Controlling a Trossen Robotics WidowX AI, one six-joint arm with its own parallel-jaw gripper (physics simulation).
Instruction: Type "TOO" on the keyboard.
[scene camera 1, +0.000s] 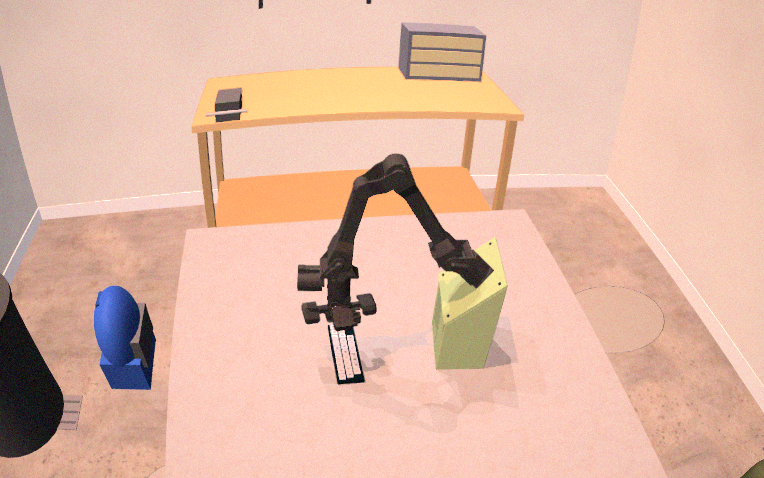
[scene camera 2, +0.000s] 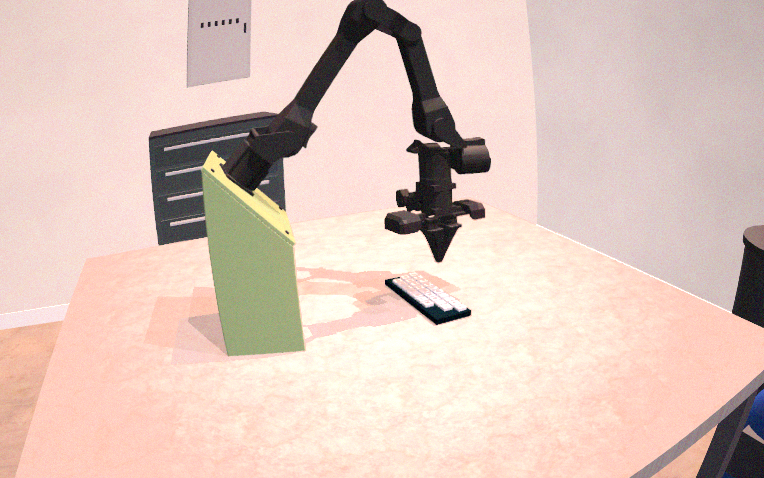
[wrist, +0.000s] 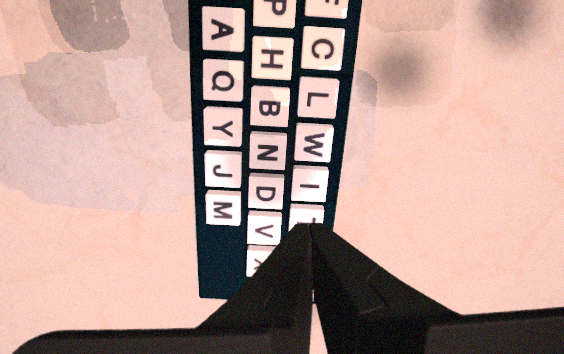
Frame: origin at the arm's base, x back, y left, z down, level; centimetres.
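Where they show: gripper, fingertip midpoint: (scene camera 2: 438, 262) (wrist: 308, 236); arm's base at its link origin: (scene camera 1: 480, 274) (scene camera 2: 235, 180).
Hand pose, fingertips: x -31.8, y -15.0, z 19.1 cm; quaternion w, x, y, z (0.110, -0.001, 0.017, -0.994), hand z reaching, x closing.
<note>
Each offset is from my fingertips to the top centre of the thing. Level surfaces: height alone.
A dark keyboard {dx +0.7, dy +2.5, dz +6.2 cm} (scene camera 1: 361, 378) (scene camera 2: 436, 316) (wrist: 220, 265) with three rows of white letter keys lies flat on the table. My gripper (scene camera 2: 438, 259) (wrist: 308, 236) is shut and empty, points down and hangs above the keyboard's far end, with a gap below the tips in the second scene view. In the wrist view the tips overlap the lower edge of a key {dx +0.5, dy -3.1, dz +6.2 cm} (wrist: 305, 214) just below the I key {dx -0.2, dy -1.2, dz +6.2 cm} (wrist: 309, 185); its partly covered letter looks like T. The V key {dx +2.6, dy -2.9, dz +6.2 cm} (wrist: 263, 230) is left of the tips. No O key shows in the wrist view. In the first scene view the fingertips are hidden.
A green slanted pedestal (scene camera 1: 464, 343) (scene camera 2: 256, 293) carries the arm's base on the table {dz +8.0 cm} (scene camera 1: 236, 417) (scene camera 2: 360, 417). Behind are a wooden bench (scene camera 1: 338, 93) with a drawer box (scene camera 1: 445, 56), and a dark drawer cabinet (scene camera 2: 180, 157). A blue object (scene camera 1: 117, 326) stands beside the table.
</note>
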